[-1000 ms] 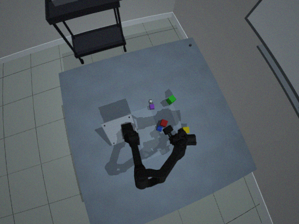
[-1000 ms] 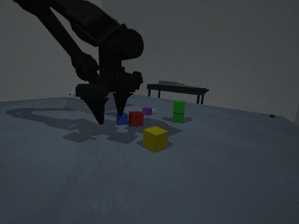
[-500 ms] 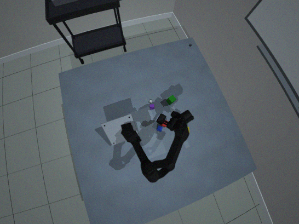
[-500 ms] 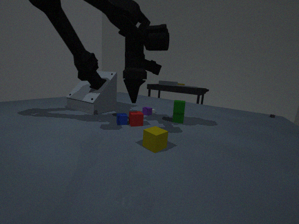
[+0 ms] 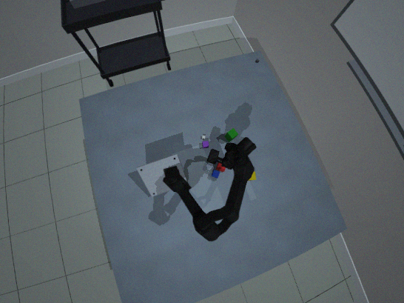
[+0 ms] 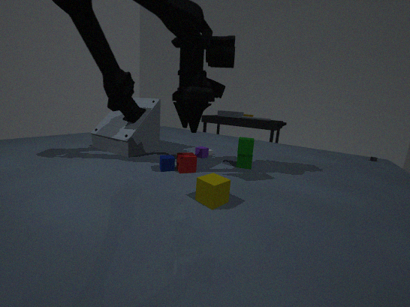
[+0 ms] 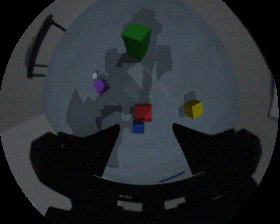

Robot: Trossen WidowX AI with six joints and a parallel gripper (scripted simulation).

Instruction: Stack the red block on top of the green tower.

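My gripper tip is 90 mm above the red block. Round my gripper tip: small purple block (50 mm behind, 150 mm to the left, 90 mm below); blue block (40 mm behind, 30 mm to the right, 90 mm below); yellow block (140 mm ahead, 100 mm to the right, 90 mm below).
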